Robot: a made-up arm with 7 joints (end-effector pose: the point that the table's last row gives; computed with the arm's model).
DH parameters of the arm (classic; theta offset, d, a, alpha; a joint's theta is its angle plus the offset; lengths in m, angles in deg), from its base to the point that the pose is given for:
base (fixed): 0 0.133 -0.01 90
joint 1: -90 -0.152 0.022 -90
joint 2: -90 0.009 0.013 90
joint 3: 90 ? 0.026 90
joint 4: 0 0.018 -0.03 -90
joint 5: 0 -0.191 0.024 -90
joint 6: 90 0.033 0.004 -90
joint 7: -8.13 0 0.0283 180
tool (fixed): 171.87 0.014 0 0
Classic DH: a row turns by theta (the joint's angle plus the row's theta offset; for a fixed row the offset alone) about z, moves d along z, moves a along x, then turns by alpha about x.
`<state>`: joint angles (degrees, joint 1 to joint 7).
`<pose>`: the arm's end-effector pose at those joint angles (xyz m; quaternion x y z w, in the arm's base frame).
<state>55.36 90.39 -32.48 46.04 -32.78 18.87 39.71</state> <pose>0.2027 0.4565 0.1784 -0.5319 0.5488 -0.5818 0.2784</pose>
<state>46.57 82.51 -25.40 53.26 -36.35 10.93 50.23</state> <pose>0.2467 0.4120 0.1403 -0.5247 0.5980 -0.5989 0.0923</pose>
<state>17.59 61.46 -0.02 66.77 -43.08 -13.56 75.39</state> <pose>0.2561 0.3259 0.0304 0.4969 -0.5931 0.5353 0.3388</pose>
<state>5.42 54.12 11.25 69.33 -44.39 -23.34 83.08</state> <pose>0.2280 0.3203 -0.0061 0.4916 -0.5513 0.5020 0.4499</pose>
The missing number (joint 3, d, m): -0.152
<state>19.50 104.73 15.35 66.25 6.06 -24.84 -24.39</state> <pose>0.1556 0.3491 0.3111 0.3872 0.6614 -0.5499 0.3320</pose>
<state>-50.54 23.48 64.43 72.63 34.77 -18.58 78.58</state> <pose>-0.0601 0.4075 -0.0281 0.1709 -0.0704 0.9751 0.1228</pose>
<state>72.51 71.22 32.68 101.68 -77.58 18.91 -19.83</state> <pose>0.0281 0.2615 0.3623 0.2502 0.4065 -0.0165 0.8786</pose>
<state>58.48 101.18 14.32 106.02 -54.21 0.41 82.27</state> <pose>0.1171 0.2496 0.3309 -0.3470 0.7732 -0.4073 0.3404</pose>
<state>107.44 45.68 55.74 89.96 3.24 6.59 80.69</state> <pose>-0.0534 0.3769 0.2737 0.6964 0.3515 -0.6103 0.1376</pose>
